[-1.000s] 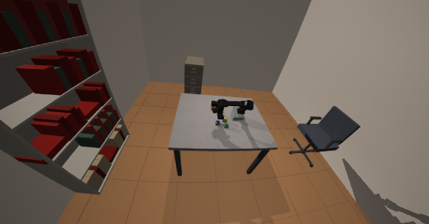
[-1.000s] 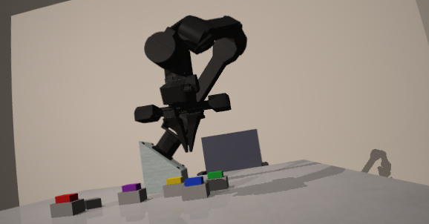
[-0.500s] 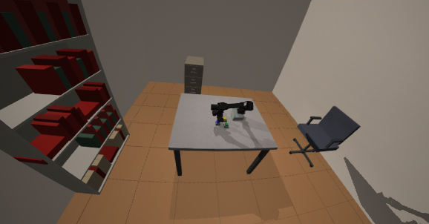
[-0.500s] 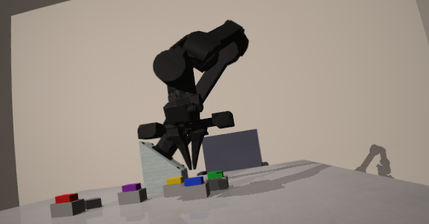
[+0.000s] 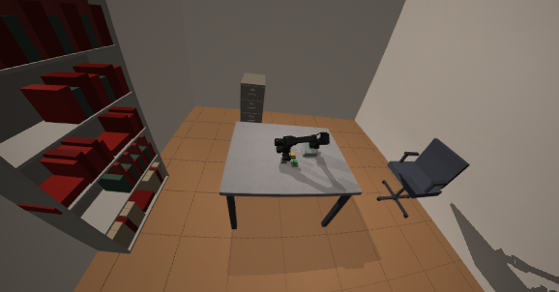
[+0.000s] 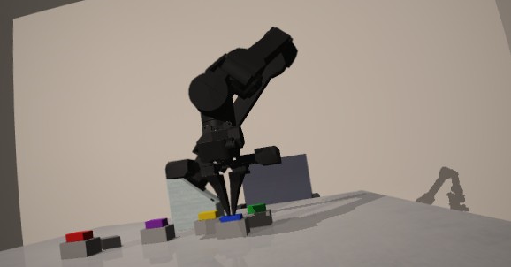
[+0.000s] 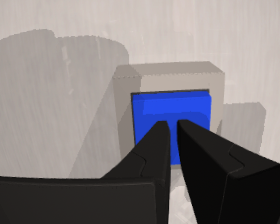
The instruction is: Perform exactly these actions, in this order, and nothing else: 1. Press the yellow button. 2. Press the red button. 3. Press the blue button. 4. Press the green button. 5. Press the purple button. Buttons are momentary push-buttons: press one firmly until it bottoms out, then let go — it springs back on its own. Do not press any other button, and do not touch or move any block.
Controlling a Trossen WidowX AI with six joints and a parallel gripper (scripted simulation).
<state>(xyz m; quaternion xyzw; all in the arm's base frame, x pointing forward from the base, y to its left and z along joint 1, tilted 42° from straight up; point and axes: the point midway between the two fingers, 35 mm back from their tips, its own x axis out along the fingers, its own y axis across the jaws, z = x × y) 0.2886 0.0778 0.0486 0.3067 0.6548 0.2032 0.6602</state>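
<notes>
Now: gripper tip 10 mm above the blue button. Also, from my gripper tip: green button 90 mm behind, 50 mm to the left; yellow button 100 mm behind, 50 mm to the right; purple button 70 mm behind, 140 mm to the right.
</notes>
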